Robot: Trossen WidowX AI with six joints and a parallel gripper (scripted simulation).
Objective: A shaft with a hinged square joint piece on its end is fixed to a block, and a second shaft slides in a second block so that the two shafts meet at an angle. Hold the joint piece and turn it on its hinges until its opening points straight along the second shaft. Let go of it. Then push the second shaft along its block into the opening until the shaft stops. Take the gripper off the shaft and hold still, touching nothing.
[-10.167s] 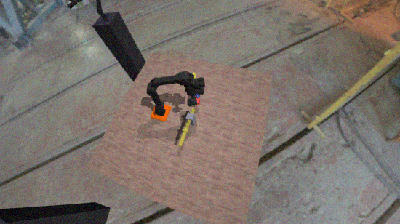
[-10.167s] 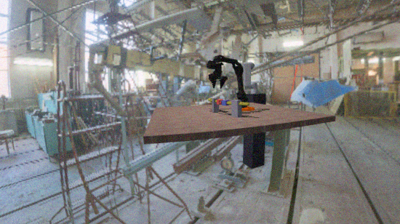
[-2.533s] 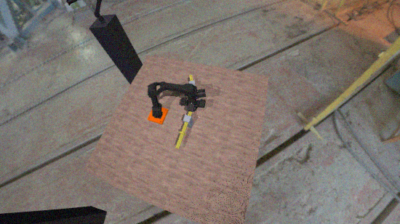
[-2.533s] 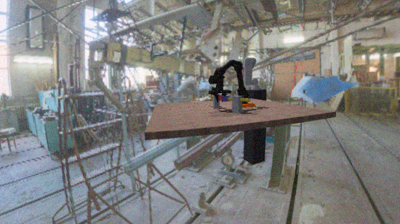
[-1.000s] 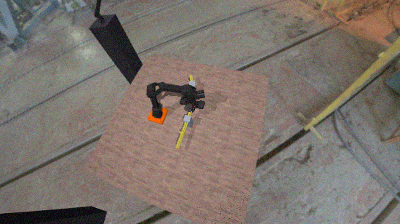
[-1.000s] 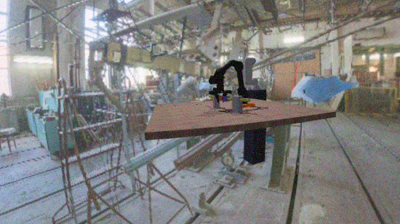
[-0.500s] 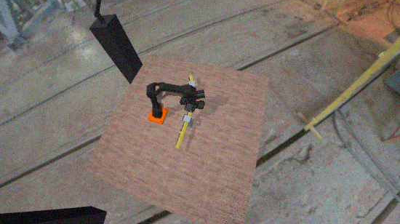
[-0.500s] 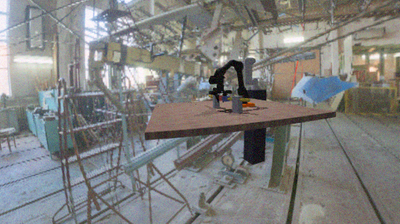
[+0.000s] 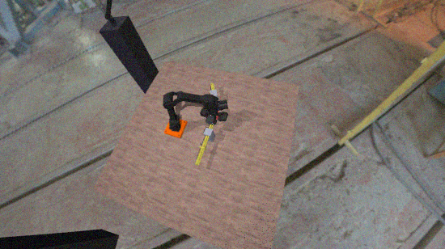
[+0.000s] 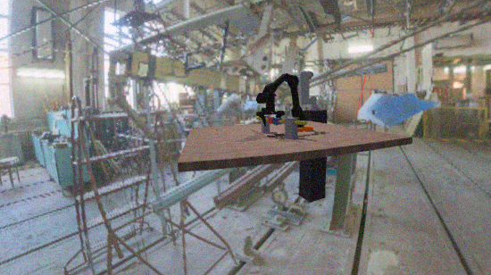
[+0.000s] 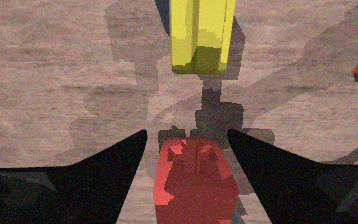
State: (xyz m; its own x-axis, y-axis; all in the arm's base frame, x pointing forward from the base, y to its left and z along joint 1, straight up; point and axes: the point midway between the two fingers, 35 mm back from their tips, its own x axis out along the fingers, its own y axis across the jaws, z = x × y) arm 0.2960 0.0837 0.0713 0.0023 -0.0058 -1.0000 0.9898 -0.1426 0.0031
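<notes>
The red joint piece lies 20 mm to the left of my gripper tip and 40 mm above it.
</notes>
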